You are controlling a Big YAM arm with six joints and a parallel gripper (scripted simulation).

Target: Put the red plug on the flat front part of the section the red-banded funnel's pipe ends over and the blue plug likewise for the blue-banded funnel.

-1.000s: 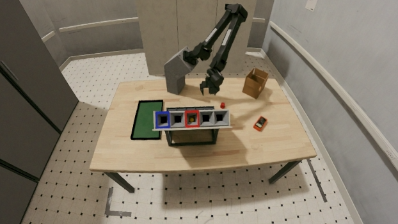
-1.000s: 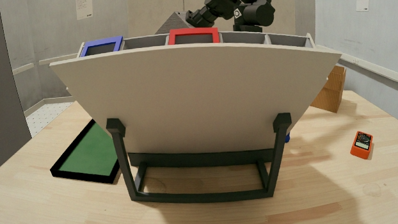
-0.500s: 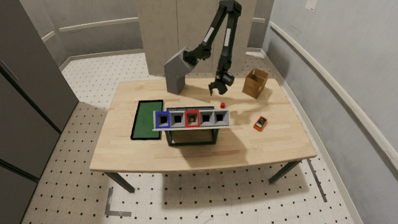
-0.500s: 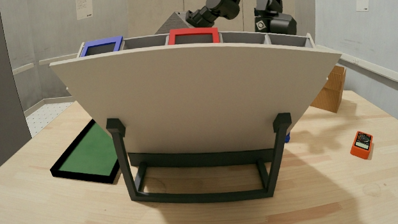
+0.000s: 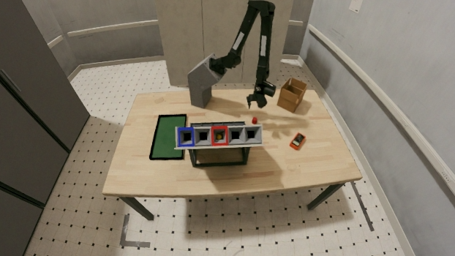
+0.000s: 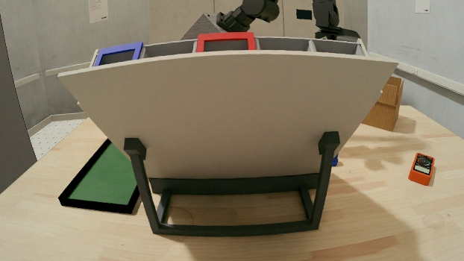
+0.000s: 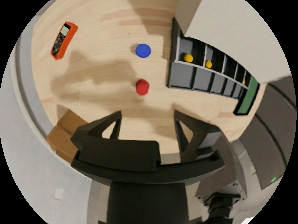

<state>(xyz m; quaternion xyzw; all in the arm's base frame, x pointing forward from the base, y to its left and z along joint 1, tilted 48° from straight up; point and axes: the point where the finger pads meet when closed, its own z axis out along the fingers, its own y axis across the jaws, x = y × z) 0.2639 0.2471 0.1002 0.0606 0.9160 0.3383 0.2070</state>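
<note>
Now: hand 130 mm above the red plug and 10 mm to the right of it. Also, from my hand: pale cover: 250 mm to the right, 220 mm ahead, 60 mm above; orange device: 280 mm to the left, 200 mm ahead, 130 mm below; blue plug: 130 mm below, 100 mm ahead, 10 mm to the left.
</note>
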